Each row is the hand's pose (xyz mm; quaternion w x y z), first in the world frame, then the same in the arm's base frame.
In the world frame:
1: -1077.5 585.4 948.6 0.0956 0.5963 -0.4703 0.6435
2: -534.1 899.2 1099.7 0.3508 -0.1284 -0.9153 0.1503
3: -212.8 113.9 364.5 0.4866 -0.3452 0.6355 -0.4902
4: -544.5 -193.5 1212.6 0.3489 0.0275 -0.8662 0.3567
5: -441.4 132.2 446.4 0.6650 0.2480 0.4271 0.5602
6: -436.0 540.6 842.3 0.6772 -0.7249 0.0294 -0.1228
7: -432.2 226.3 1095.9 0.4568 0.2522 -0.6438 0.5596
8: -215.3 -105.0 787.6 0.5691 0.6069 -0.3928 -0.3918
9: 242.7 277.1 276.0 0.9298 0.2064 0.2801 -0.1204
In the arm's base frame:
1: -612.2 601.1 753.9 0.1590 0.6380 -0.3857 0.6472
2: -78.1 962.7 776.0 0.3898 -0.1226 -0.8777 0.2501
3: 207.7 72.6 154.3 0.4271 -0.4362 0.6075 -0.5082
4: 1.7 -90.3 1078.9 0.3928 0.0439 -0.8058 0.4410
5: -10.3 94.6 260.7 0.6397 0.2090 0.5237 0.5223
6: 13.6 568.2 574.8 0.6094 -0.7897 0.0391 -0.0592
7: 69.6 306.0 876.9 0.5003 0.2636 -0.5532 0.6117
8: 270.9 -65.3 605.9 0.6562 0.5389 -0.3719 -0.3751
9: 636.8 238.3 -19.7 0.9284 0.1055 0.3318 -0.1302

